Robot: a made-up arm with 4 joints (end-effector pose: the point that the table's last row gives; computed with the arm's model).
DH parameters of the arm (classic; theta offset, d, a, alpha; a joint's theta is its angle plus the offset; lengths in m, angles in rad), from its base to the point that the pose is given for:
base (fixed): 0 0.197 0 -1.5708
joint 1: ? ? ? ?
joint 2: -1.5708 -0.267 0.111 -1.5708
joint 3: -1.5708 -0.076 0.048 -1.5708
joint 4: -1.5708 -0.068 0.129 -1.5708
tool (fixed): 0 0.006 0 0
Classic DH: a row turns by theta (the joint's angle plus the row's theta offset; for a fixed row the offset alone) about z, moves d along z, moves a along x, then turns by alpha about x.
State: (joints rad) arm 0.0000 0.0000 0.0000 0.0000
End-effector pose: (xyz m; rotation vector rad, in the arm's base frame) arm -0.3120 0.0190 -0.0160 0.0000 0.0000 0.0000
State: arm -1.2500 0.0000 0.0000 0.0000
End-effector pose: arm 0.1038 0.0190 -0.1662 0.0000 -1.2500 0.0000
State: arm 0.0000 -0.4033 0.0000 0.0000
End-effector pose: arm -0.3331 0.0016 -0.0160 0.0000 0.0000 -0.4033
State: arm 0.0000 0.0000 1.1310 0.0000
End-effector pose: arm -0.3120 -0.0689 0.0145 1.1310 0.0000 0.0000
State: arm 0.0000 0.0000 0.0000 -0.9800
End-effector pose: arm -0.3642 0.0190 -0.1258 0.0000 0.9800 0.0000
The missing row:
joint 1: 0 0.062 -0.365 1.5708
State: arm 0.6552 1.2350 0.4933 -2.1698
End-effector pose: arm -0.4870 -0.0809 0.2063 0.7502 -2.4991 -1.6953
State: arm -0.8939 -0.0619 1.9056 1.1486
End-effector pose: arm -0.0567 -0.2278 -0.2855 2.1594 -1.3588 -0.3249
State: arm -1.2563 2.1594 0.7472 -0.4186
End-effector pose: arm 0.1046 0.1332 -0.1926 -1.1801 0.2754 1.6158
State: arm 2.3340 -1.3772 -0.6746 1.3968
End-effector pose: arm 0.1006 0.1305 0.5510 -1.1801 1.2204 0.9888
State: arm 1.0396 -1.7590 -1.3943 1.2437
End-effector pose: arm -0.4079 0.0884 0.2918 -1.6840 1.0528 0.3010
